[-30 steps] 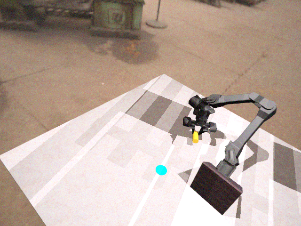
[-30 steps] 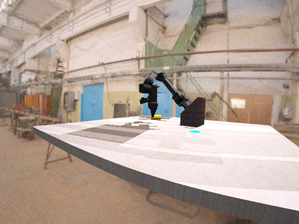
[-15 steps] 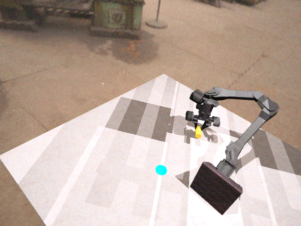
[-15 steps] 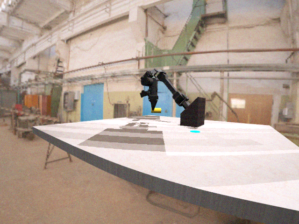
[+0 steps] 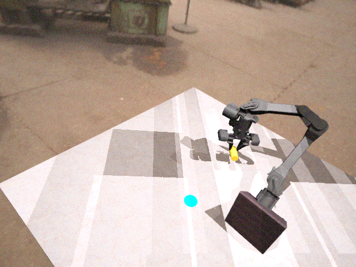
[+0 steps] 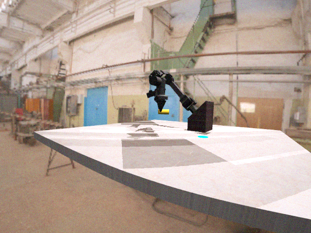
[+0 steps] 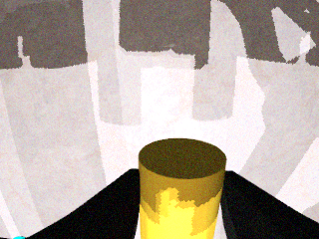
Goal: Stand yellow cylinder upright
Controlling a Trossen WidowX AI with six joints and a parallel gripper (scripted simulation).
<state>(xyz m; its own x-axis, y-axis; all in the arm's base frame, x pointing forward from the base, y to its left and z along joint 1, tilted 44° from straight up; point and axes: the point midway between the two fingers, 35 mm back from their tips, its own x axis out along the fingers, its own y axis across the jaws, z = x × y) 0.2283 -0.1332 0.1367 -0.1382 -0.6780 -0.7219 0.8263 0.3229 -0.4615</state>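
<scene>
The yellow cylinder is 10 mm behind my gripper tip and 20 mm to the left of it. Also, from my gripper tip: cyan circle (30 mm ahead, 290 mm to the left, 130 mm below).
</scene>
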